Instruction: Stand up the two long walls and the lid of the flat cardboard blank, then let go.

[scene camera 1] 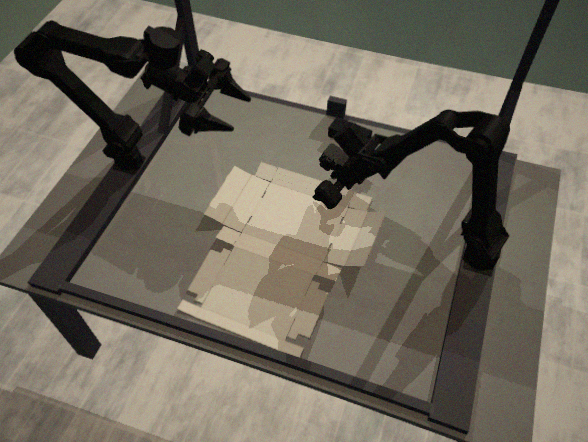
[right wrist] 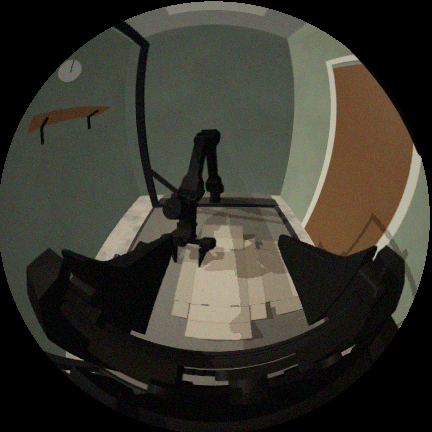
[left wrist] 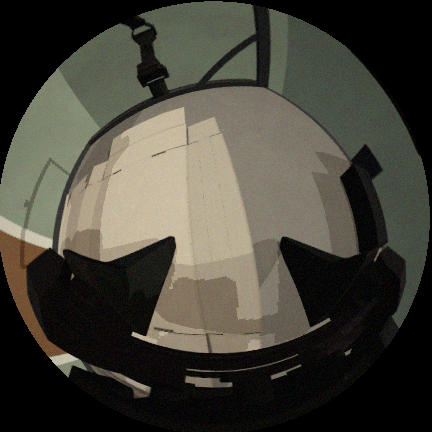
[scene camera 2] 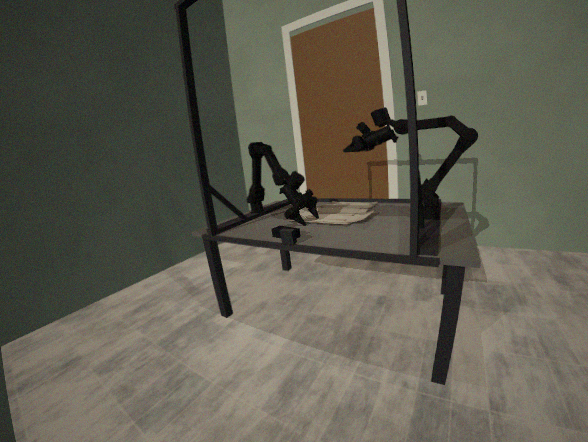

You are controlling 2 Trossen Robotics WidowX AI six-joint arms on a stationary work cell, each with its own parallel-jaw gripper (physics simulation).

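Frame: origin at the left arm's base, x ahead, y left, z up, level; millimetres.
Seen in the pictures: left gripper, fingertip midpoint: [right wrist: 186, 264] [left wrist: 229, 242] [scene camera 2: 312, 221]; right gripper, fingertip midpoint: [scene camera 1: 242, 114] [right wrist: 227, 240] [scene camera 2: 347, 150]; left arm's base at its link origin: [scene camera 1: 479, 261] [right wrist: 214, 199] [scene camera 2: 257, 211]; right arm's base at its link origin: [scene camera 1: 129, 163] [left wrist: 160, 94] [scene camera 2: 430, 217].
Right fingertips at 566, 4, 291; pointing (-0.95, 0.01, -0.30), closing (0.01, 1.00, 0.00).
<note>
Offsets run from my right fingertips to a thing's top centre, as dx, dy, dz. "spot": to the spot under its first point. Level surfaces: height alone.
The cream cardboard blank @(spot: -77, -12, -309) [scene camera 1: 282, 207] [scene camera 2: 345, 216] [left wrist: 145, 200] [right wrist: 215, 287] lies spread out flat on the table. In scene camera 1 its lid panel @(spot: -54, +268, -305) [scene camera 1: 230, 297] lies toward the lower edge, and side panels extend left and right of the middle. No wall or lid stands upright. My left gripper [scene camera 1: 326, 176] [scene camera 2: 310, 220] [left wrist: 229, 242] [right wrist: 186, 264] is open and empty, low over the blank's far edge in scene camera 1; its fingertips are hidden there. My right gripper [scene camera 1: 241, 114] [right wrist: 227, 240] is open and empty, high above the table, beyond the blank's upper left.
The grey table @(dz -310) [scene camera 1: 165, 230] [scene camera 2: 370, 240] has a dark frame. A small dark block @(-108, -372, -253) [scene camera 1: 336, 106] [scene camera 2: 286, 233] sits at its edge near my left gripper. Upright posts [scene camera 2: 192, 115] [scene camera 2: 409, 125] rise at the table's edge. Large shadows fall across the blank and table.
</note>
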